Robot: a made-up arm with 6 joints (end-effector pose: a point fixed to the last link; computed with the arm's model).
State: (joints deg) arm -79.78 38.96 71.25 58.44 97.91 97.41
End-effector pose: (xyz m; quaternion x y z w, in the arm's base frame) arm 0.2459 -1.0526 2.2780 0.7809 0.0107 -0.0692 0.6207
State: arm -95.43 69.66 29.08 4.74 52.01 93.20
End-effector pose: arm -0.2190 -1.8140 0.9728 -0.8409 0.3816 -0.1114 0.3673
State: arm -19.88 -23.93 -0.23 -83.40 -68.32 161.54
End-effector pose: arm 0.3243 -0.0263 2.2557 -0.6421 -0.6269 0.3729 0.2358
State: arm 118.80 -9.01 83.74 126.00 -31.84 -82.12
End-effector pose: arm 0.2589 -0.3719 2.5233 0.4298 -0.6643 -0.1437 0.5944
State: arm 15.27 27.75 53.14 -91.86 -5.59 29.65
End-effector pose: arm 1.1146 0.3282 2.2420 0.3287 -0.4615 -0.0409 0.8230
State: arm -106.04 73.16 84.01 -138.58 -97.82 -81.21
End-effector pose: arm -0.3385 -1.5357 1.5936 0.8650 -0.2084 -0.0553 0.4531
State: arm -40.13 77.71 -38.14 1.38 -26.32 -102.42
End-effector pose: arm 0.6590 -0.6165 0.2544 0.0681 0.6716 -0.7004 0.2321
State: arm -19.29 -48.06 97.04 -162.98 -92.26 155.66
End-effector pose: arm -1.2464 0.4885 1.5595 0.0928 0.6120 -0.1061 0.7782
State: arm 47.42 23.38 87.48 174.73 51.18 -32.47
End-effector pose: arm 0.3728 0.4658 2.5224 0.7842 0.5611 -0.2261 0.1382
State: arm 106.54 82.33 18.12 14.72 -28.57 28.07
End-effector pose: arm -0.3762 1.5277 0.3891 -0.4391 -0.1370 0.8840 0.0835
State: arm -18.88 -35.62 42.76 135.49 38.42 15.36
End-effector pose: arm -0.5119 0.2306 2.4700 0.9489 0.0610 -0.0164 0.3093
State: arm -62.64 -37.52 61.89 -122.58 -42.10 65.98
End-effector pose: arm -0.3042 0.7935 2.3129 -0.3722 -0.8564 0.1312 0.3329
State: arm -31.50 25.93 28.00 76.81 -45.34 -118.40
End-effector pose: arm 1.0219 -0.7669 2.0315 -0.1720 -0.2457 -0.7185 0.6275
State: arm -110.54 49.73 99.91 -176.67 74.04 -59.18
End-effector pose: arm -0.3686 -1.0965 2.1645 -0.6040 0.5752 0.0995 0.5427
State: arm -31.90 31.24 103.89 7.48 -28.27 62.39
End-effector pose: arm 0.4751 -0.3921 2.4577 -0.8604 -0.2997 -0.2238 0.3462
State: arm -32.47 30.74 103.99 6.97 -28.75 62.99
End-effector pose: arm 0.4596 -0.3887 2.4612 -0.8625 -0.2961 -0.2245 0.3435
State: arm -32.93 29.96 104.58 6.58 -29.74 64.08
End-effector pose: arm 0.4328 -0.3765 2.4658 -0.8667 -0.2906 -0.2253 0.3370
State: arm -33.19 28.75 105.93 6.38 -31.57 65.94
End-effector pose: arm 0.3888 -0.3505 2.4711 -0.8740 -0.2820 -0.2260 0.3250
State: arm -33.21 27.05 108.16 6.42 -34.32 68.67
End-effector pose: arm 0.3253 -0.3092 2.4746 -0.8842 -0.2697 -0.2272 0.3063
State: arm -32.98 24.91 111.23 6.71 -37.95 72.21
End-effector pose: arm 0.2439 -0.2547 2.4720 -0.8965 -0.2535 -0.2291 0.2820
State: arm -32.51 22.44 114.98 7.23 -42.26 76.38
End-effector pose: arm 0.1492 -0.1918 2.4591 -0.9093 -0.2340 -0.2322 0.2538
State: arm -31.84 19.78 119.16 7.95 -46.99 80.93
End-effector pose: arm 0.0480 -0.1268 2.4333 -0.9212 -0.2120 -0.2370 0.2243
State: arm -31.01 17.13 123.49 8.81 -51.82 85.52
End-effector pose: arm -0.0515 -0.0665 2.3952 -0.9308 -0.1895 -0.2432 0.1963
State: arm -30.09 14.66 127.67 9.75 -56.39 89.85
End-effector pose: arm -0.1420 -0.0157 2.3487 -0.9377 -0.1682 -0.2506 0.1720
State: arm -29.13 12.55 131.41 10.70 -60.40 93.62
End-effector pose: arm -0.2173 0.0225 2.3001 -0.9421 -0.1499 -0.2582 0.1529
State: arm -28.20 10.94 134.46 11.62 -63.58 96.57
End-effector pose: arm -0.2740 0.0477 2.2565 -0.9442 -0.1360 -0.2653 0.1399
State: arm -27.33 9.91 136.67 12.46 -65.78 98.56
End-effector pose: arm -0.3111 0.0609 2.2237 -0.9448 -0.1273 -0.2712 0.1329
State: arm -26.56 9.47 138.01 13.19 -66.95 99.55
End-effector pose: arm -0.3300 0.0645 2.2044 -0.9442 -0.1238 -0.2757 0.1310
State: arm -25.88 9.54 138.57 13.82 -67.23 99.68
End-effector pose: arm -0.3338 0.0609 2.1981 -0.9429 -0.1245 -0.2787 0.1331
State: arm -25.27 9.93 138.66 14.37 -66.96 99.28
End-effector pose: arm -0.3283 0.0533 2.1999 -0.9413 -0.1278 -0.2806 0.1373
